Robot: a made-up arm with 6 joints. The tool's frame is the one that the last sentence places.
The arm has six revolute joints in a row. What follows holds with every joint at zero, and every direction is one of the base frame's.
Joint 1 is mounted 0.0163 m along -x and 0.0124 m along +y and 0.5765 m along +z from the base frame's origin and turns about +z.
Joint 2 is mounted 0.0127 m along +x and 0.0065 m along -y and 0.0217 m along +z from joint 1 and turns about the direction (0.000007, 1, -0.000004).
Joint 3 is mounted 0.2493 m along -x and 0.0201 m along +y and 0.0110 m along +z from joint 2 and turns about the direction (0.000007, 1, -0.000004).
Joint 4 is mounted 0.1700 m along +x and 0.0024 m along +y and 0.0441 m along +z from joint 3 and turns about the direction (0.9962, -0.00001, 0.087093).
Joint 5 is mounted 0.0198 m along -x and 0.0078 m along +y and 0.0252 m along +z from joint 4 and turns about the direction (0.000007, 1, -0.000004).
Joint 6 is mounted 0.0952 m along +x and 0.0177 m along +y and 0.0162 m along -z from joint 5 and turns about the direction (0.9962, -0.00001, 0.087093).
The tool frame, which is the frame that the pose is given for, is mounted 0.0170 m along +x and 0.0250 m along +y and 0.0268 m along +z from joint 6; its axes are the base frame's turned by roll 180.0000, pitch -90.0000 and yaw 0.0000 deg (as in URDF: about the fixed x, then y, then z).
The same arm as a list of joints. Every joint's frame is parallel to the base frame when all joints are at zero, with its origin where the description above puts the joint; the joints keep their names.
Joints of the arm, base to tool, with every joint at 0 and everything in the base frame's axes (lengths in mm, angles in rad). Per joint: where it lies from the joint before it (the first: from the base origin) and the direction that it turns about. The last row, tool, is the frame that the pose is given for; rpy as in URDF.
joint 1: axis 0 0 1 xyz -16.3 12.4 576.5
joint 2: axis 0 1 0 xyz 12.7 -6.5 21.7
joint 3: axis 0 1 0 xyz -249.3 20.1 11.0
joint 4: axis 0.9962 0 0.0871 xyz 170.0 2.4 44.1
joint 5: axis 0 1 0 xyz -19.8 7.8 25.2
joint 6: axis 0.9962 0 0.0871 xyz 95.2 17.7 -16.2
tool: xyz 17.0 25.0 26.8 rpy 3.1416 -1.5708 0.0000

